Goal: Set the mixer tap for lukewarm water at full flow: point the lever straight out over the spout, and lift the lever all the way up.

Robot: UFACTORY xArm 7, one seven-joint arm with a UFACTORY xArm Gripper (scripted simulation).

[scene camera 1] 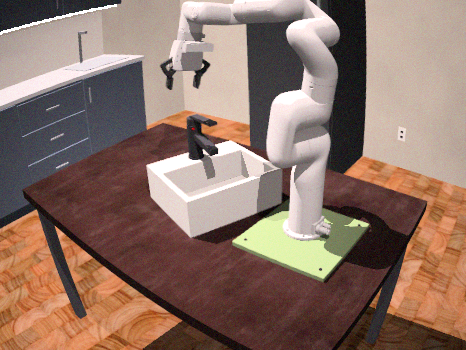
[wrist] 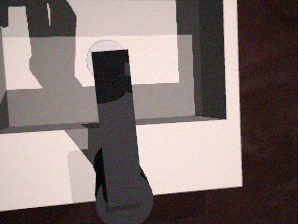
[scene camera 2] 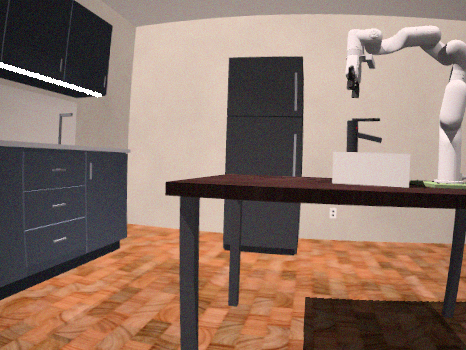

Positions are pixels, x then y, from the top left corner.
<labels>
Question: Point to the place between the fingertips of my gripper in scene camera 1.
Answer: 182,88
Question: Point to a white sink basin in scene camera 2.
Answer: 358,168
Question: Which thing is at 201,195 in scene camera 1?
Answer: A white sink basin.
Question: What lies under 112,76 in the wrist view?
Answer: A lever.
</labels>
